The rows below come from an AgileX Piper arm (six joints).
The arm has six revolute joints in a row. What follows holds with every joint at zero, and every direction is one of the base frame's. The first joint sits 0.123 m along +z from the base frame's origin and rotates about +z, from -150 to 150 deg. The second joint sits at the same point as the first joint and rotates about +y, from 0 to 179.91 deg. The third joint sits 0.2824 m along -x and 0.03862 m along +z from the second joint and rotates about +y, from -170 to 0 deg. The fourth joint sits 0.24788 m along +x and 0.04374 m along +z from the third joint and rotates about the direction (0.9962, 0, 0.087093), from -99.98 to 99.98 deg. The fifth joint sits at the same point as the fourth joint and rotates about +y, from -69.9 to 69.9 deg. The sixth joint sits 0.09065 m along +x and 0.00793 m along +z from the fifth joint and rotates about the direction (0.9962, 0, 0.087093), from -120 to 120 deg. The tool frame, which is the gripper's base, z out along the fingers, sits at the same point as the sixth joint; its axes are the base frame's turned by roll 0, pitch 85 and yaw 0 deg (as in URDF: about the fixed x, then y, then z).
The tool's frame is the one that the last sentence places.
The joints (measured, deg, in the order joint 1, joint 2, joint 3, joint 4, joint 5, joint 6), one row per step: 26.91 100.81 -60.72 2.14 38.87 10.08; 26.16 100.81 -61.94 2.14 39.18 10.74; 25.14 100.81 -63.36 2.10 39.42 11.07; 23.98 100.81 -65.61 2.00 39.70 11.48; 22.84 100.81 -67.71 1.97 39.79 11.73; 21.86 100.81 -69.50 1.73 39.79 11.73; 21.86 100.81 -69.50 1.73 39.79 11.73; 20.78 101.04 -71.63 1.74 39.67 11.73; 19.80 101.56 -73.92 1.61 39.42 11.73; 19.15 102.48 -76.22 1.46 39.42 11.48; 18.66 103.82 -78.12 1.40 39.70 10.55; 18.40 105.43 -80.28 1.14 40.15 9.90; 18.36 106.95 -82.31 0.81 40.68 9.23; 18.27 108.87 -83.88 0.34 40.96 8.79; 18.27 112.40 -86.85 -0.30 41.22 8.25
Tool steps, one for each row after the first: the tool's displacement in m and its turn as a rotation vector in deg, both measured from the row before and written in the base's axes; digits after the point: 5 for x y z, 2 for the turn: 0.00558 -0.00211 0.00508 0.57 -0.71 -1.37; 0.00693 -0.00342 0.00606 0.57 -1.03 -1.31; 0.00966 -0.00339 0.00988 0.86 -1.76 -1.49; 0.00903 -0.00378 0.00957 0.86 -1.81 -1.36; 0.00762 -0.00378 0.00839 0.48 -1.74 -0.87; 0.00000 0.00000 0.00000 0.00 0.00 0.00; 0.00896 -0.00390 0.00881 0.74 -1.88 -1.09; 0.00958 -0.00341 0.00798 0.59 -1.94 -0.93; 0.00904 -0.00155 0.00529 0.22 -1.39 -0.37; 0.00800 -0.00083 0.00020 -0.39 -0.44 0.35; 0.00842 0.00066 -0.00065 -0.50 -0.28 0.40; 0.00727 0.00177 -0.00093 -0.61 -0.19 0.66; 0.00732 0.00123 -0.00612 -0.82 0.39 0.46; 0.01317 0.00365 -0.01135 -1.07 0.51 0.70
